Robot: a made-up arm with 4 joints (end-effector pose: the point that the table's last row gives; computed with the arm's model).
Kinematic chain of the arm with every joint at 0, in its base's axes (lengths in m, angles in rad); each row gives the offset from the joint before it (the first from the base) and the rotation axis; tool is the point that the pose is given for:
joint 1: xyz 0 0 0.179 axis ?
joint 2: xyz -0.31 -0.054 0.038 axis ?
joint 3: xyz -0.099 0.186 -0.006 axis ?
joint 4: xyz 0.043 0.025 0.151 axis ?
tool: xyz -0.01 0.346 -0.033
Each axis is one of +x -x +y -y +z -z.
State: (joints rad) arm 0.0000 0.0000 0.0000 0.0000
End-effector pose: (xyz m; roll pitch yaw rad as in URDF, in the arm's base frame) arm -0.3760 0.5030 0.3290 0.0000 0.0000 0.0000
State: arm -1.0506 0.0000 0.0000 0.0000
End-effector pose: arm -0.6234 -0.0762 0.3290 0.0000 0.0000 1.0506
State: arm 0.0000 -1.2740 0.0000 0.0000
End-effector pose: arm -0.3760 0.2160 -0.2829 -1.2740 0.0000 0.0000
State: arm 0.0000 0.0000 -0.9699 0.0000
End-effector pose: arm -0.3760 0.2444 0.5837 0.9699 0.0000 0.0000
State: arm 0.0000 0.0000 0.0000 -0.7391
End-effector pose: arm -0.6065 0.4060 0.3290 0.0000 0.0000 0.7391
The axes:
joint 1: -z
joint 2: +x
joint 3: -x
joint 4: -z

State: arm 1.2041 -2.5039 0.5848 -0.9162
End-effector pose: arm -0.6315 0.4501 -0.0188 -3.1094 0.0420 -2.1196
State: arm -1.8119 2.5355 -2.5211 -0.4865
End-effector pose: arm 0.1109 -0.5253 0.0607 -1.1855 0.4557 1.9885
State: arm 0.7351 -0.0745 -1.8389 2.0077
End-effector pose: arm -0.0111 0.0597 0.0642 -2.0047 1.0955 2.0157
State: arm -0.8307 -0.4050 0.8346 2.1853
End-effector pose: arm -0.1794 0.0588 0.3338 1.0330 -0.8830 -1.8791
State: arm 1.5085 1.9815 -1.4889 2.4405
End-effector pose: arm 0.1271 0.1434 0.3535 2.8866 -0.2098 0.9590
